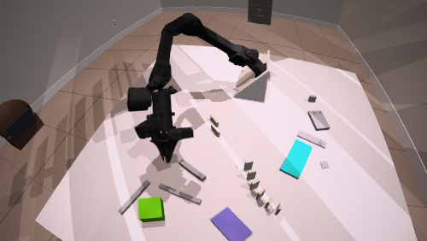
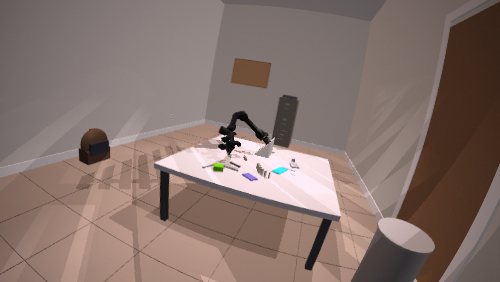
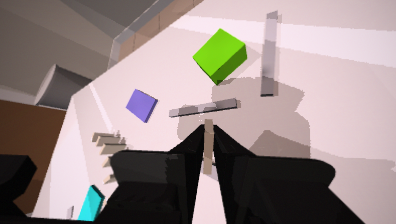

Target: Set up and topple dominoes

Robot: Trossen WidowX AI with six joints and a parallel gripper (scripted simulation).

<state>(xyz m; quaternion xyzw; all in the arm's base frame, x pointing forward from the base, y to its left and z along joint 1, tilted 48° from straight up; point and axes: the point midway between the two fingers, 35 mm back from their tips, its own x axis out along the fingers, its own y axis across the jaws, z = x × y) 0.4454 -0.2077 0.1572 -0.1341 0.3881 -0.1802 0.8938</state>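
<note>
My gripper tip is now 14 cm short of the green cube, 7 cm above it and 2 cm to the left of it. The rest, counted from my gripper tip: purple block (22 cm to the left, 13 cm ahead, 8 cm below); cyan block (41 cm to the left, 14 cm behind, 8 cm below); small grey piece (53 cm to the left, 12 cm behind, 8 cm below).
</note>
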